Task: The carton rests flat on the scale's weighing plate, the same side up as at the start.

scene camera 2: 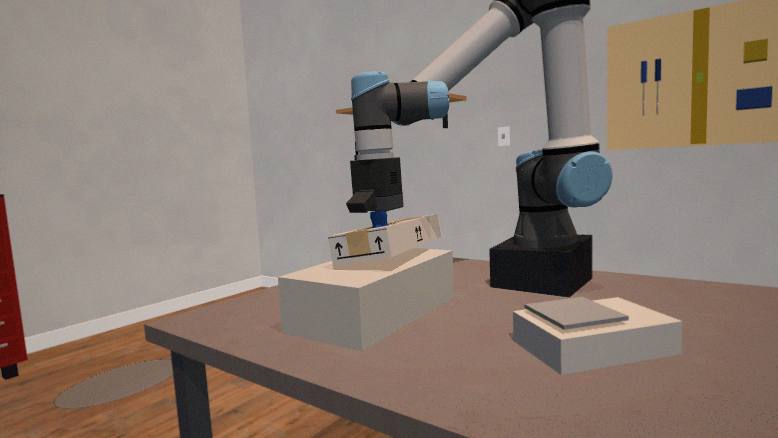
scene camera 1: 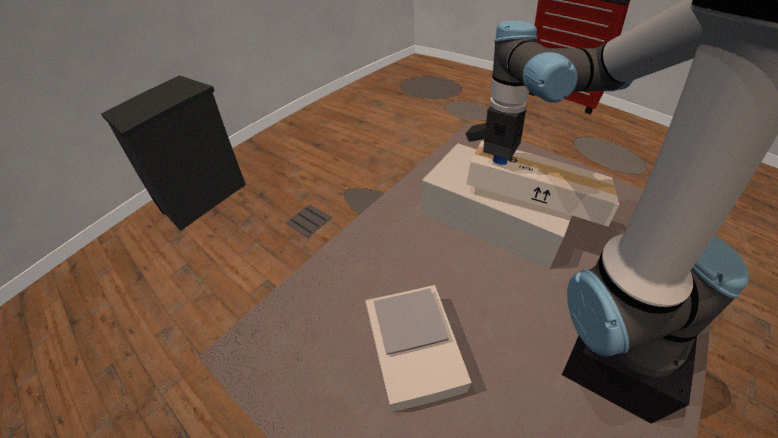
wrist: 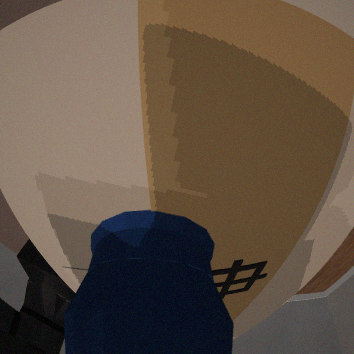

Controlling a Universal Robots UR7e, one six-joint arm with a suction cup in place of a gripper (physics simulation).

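Where they show: hand at its tool point: (scene camera 1: 499, 165) (wrist: 160, 231); arm's base at its link origin: (scene camera 2: 545, 241) (wrist: 56, 291).
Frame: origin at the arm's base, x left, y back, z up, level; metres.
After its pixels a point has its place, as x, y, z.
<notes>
The white carton (scene camera 1: 492, 178) {-0.186, -0.400, 0.068} (scene camera 2: 405, 239) {-0.190, -0.370, 0.057} (wrist: 75, 100), with tan tape and up arrows, is tilted above the cream block (scene camera 1: 479, 224) {-0.164, -0.405, -0.060} (scene camera 2: 321, 310) {-0.259, -0.566, -0.047}. Its arrows point up. The end near my gripper is raised, with a gap and a shadow beneath; whether the other end touches the block I cannot tell. My gripper, a blue suction cup (scene camera 1: 499, 161) (scene camera 2: 378, 220) (wrist: 152, 232), is on the carton's top near that raised end, beside the tape's edge, and holds it. The white scale (scene camera 1: 427, 375) {0.225, -0.329, -0.053} (scene camera 2: 620, 348) {0.224, -0.438, -0.081} stands apart, its grey weighing plate (scene camera 1: 411, 321) {0.153, -0.405, -0.038} (scene camera 2: 577, 312) {0.159, -0.422, -0.038} bare.
The block and scale stand on the brown table (scene camera 1: 315, 359) {0.298, -0.538, -0.108} (scene camera 2: 435, 375) {-0.012, -0.596, -0.108}. The arm's black base (scene camera 1: 626, 380) {0.088, -0.014, -0.015} (scene camera 2: 538, 266) {0.010, -0.100, -0.042} stands behind them in the second scene view. A black cabinet (scene camera 1: 179, 157) and a red tool chest (scene camera 1: 579, 21) (scene camera 2: 8, 304) stand off the table.
</notes>
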